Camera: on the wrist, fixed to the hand. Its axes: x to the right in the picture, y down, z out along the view.
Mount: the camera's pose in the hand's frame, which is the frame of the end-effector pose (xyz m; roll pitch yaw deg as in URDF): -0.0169 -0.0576 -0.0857 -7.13 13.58 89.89
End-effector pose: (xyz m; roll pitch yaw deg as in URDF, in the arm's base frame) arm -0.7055 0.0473 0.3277 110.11 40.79 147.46
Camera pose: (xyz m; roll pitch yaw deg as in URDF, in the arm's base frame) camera -0.7351 -0.0528 0.3201 90.39 -48.68 137.54
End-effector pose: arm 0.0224 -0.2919 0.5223 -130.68 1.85 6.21
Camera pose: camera 0.0118 -0.3207 0.6223 170.69 35.72 -84.99
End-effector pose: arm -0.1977 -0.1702 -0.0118 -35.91 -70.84 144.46
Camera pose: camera -0.1642 -0.0750 -0.0395 -84.39 14.35 -173.44
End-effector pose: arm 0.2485 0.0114 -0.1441 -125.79 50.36 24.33
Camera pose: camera 0.3214 0.0050 -0.0693 115.08 24.64 -99.06
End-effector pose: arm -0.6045 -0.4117 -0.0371 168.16 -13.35 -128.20
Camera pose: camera -0.5259 -0.4314 0.0291 -172.43 -24.71 135.65
